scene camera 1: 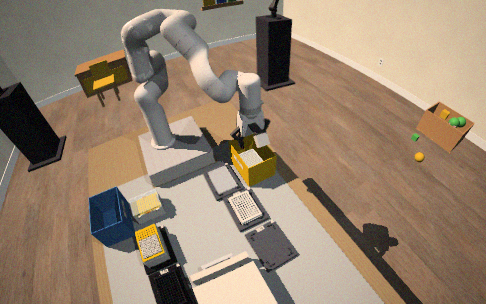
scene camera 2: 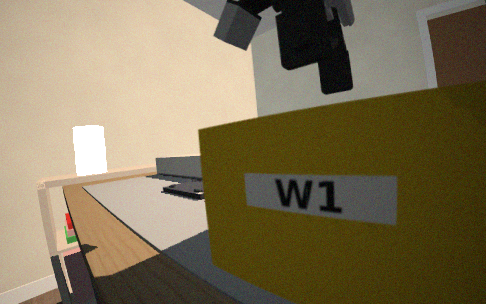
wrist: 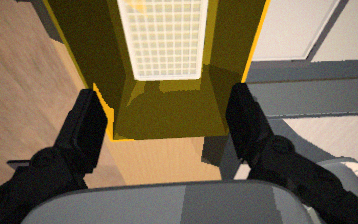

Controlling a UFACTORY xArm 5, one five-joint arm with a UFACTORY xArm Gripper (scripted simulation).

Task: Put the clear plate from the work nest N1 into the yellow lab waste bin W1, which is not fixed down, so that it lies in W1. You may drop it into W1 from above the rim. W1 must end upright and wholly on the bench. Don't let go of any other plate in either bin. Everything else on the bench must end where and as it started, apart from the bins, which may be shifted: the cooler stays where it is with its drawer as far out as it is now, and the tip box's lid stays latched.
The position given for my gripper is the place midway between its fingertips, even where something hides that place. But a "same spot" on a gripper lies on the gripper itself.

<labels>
My gripper shows in scene camera 1, in scene camera 2 (325, 81) and in the wrist view. A blue bin shows in scene camera 1 (105, 208); in scene camera 2 it is hidden by a yellow bin W1, in the wrist view it is out of frame. A yellow-topped tip box shows in scene camera 1 (152, 247); in scene camera 2 it is hidden by a yellow bin W1, in the wrist view it is out of frame. The same spot on my gripper: (wrist: 272, 158) is (scene camera 1: 242, 139).
</labels>
